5 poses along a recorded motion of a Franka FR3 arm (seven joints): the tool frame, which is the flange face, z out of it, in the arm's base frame.
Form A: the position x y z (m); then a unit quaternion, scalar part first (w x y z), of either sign.
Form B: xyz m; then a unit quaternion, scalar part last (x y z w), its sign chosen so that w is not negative. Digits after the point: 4 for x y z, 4 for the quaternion.
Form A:
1: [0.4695, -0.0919, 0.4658, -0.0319, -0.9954, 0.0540, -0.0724]
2: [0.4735, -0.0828, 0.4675, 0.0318, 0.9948, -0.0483, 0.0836]
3: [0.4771, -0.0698, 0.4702, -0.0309, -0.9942, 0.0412, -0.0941]
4: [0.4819, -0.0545, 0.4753, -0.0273, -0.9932, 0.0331, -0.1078]
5: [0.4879, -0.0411, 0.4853, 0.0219, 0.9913, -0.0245, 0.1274]
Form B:
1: [0.4695, -0.0919, 0.4658, 0.9954, -0.0540, 0.0724, 0.0319]
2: [0.4735, -0.0828, 0.4675, 0.9948, -0.0483, 0.0836, 0.0318]
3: [0.4771, -0.0698, 0.4702, 0.9942, -0.0412, 0.0941, 0.0309]
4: [0.4819, -0.0545, 0.4753, 0.9932, -0.0331, 0.1078, 0.0273]
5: [0.4879, -0.0411, 0.4853, 0.9913, -0.0245, 0.1274, 0.0219]
